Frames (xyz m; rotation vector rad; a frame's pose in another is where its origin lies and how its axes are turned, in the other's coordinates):
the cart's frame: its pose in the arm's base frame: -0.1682 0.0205 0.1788 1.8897 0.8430 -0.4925
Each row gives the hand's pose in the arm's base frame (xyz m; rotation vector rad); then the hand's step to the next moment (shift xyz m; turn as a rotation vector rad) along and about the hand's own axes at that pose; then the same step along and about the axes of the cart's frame.
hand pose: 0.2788 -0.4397 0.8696 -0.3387 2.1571 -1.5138
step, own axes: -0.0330 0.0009 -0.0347 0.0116 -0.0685 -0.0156
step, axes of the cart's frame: 0.0112 0.0052 -0.0463 -0.0638 0.0283 -0.0143
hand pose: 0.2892 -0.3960 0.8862 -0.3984 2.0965 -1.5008
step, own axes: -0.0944 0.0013 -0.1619 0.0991 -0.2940 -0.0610
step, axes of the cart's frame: 0.0098 -0.0241 -0.1856 -0.3003 0.0947 -0.0289
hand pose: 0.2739 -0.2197 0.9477 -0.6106 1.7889 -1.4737
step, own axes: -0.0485 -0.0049 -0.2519 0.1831 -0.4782 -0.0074
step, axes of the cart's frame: -0.0705 -0.1552 -0.1917 -0.4663 0.2101 0.0258
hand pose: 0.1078 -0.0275 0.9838 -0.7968 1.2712 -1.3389
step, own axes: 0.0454 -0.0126 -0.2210 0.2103 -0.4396 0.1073
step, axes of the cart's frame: -0.1201 -0.1913 0.0068 -0.3942 0.2953 0.0798
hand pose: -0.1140 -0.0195 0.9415 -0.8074 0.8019 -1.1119
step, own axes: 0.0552 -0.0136 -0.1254 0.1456 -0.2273 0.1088
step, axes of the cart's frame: -0.0576 -0.0872 0.0896 -0.1890 0.2135 0.0580
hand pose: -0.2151 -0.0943 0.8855 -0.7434 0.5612 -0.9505
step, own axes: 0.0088 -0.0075 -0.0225 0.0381 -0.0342 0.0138
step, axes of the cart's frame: -0.0106 -0.0122 0.0195 -0.0274 0.0387 0.0237
